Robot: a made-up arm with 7 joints. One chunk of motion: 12 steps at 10 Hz.
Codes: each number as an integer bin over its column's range. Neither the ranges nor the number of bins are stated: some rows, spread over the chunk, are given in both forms.
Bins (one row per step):
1: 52 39 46 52 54 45
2: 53 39 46 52 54 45
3: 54 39 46 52 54 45
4: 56 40 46 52 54 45
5: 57 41 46 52 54 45
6: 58 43 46 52 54 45
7: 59 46 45 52 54 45
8: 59 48 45 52 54 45
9: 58 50 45 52 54 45
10: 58 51 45 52 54 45
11: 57 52 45 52 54 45
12: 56 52 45 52 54 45
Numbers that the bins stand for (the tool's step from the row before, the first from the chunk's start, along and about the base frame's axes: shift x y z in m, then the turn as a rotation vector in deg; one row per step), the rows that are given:
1: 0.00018 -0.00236 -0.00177 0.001 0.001 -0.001
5: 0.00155 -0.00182 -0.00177 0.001 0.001 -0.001
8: 0.00209 0.00009 -0.00227 0.001 0.001 -0.001
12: 0.00127 0.00118 -0.00227 0.001 0.001 -0.001
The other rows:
2: 0.00045 -0.00236 -0.00177 0.001 0.001 -0.001
3: 0.00073 -0.00236 -0.00177 0.001 0.001 -0.001
4: 0.00127 -0.00209 -0.00177 0.001 0.001 -0.001
6: 0.00182 -0.00127 -0.00177 0.001 0.001 -0.001
7: 0.00209 -0.00045 -0.00227 0.001 0.001 -0.001
9: 0.00182 0.00064 -0.00227 0.001 0.001 -0.001
10: 0.00182 0.00091 -0.00227 0.001 0.001 -0.001
11: 0.00155 0.00118 -0.00227 0.001 0.001 -0.001

